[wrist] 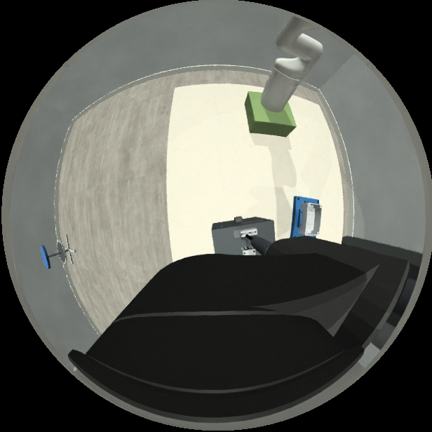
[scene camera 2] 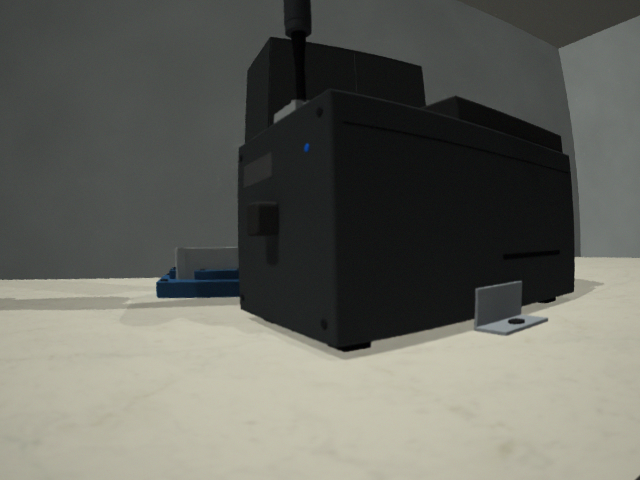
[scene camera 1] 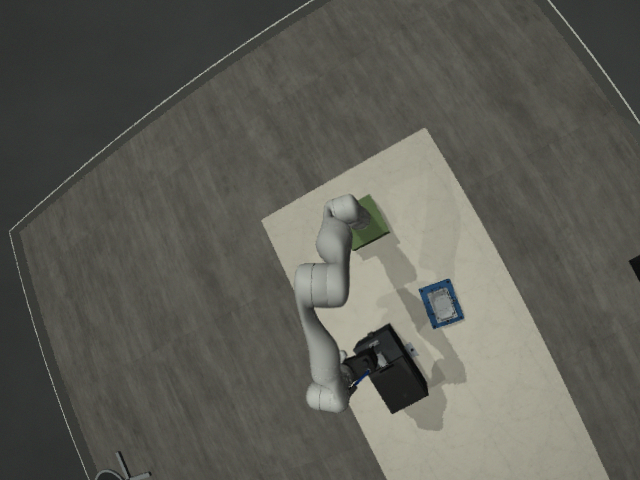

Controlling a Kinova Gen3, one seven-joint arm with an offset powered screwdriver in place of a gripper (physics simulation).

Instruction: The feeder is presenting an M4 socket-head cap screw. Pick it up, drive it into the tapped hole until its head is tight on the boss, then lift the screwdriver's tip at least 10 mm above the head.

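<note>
The black feeder (scene camera 1: 402, 388) (scene camera 2: 439, 206) (wrist: 224, 244) stands on the pale table, with a small light block (scene camera 2: 284, 112) on its top. My screwdriver's tip (scene camera 2: 300, 97) (wrist: 248, 237) points down at this light block and looks very close to it or touching. No screw can be made out at the tip, so whether it holds one cannot be told. The light grey housing (scene camera 1: 443, 303) (scene camera 2: 211, 260) (wrist: 310, 220) sits on a blue plate (scene camera 1: 428, 310) (scene camera 2: 199, 289) (wrist: 296, 220), apart from the feeder. The tapped hole and its boss are too small to make out.
A green block (scene camera 1: 376, 229) (wrist: 270, 128) stands under the arm's base. A small grey bracket (scene camera 1: 411, 349) (scene camera 2: 497, 304) is beside the feeder. The blue plate with the housing lies beyond the feeder in the second scene view. A stool-like stand (wrist: 62, 253) is off the table.
</note>
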